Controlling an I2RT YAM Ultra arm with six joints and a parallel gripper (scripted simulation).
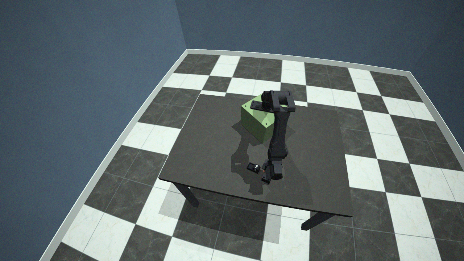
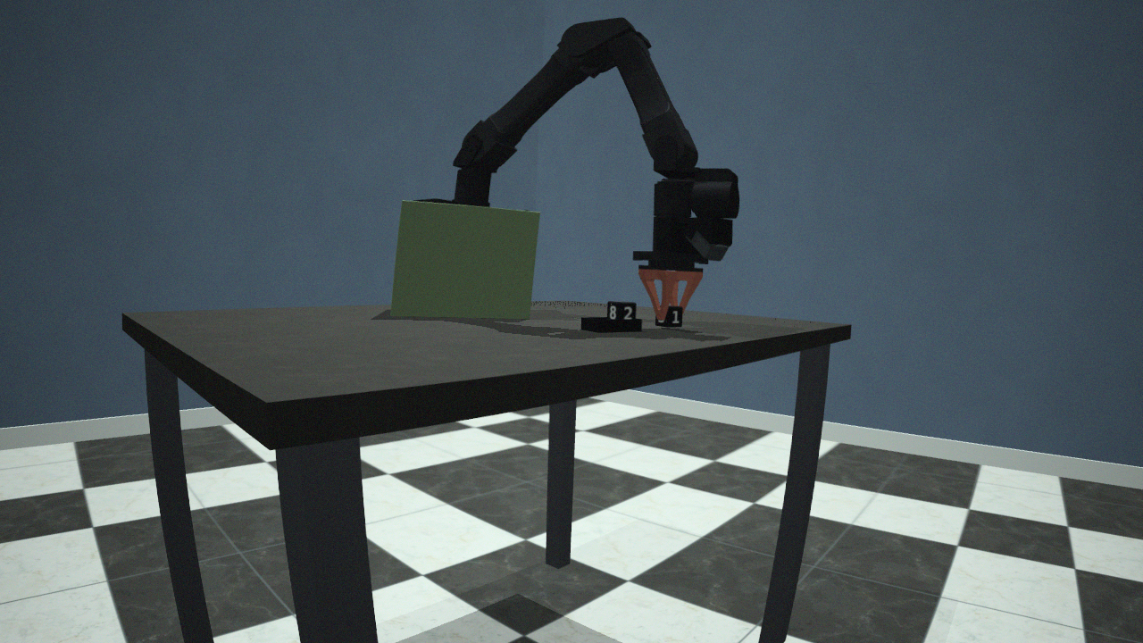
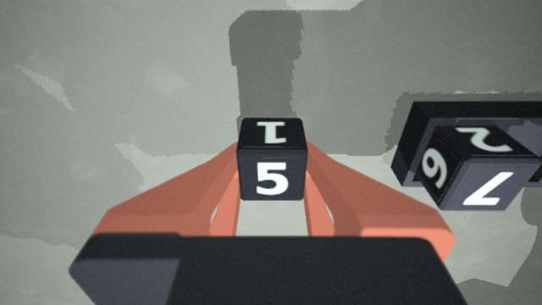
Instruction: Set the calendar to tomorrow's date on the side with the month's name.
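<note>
Now: hand right at the calendar cube. Round my hand: black tray 100 mm to the right, 20 mm behind, 10 mm below.
</note>
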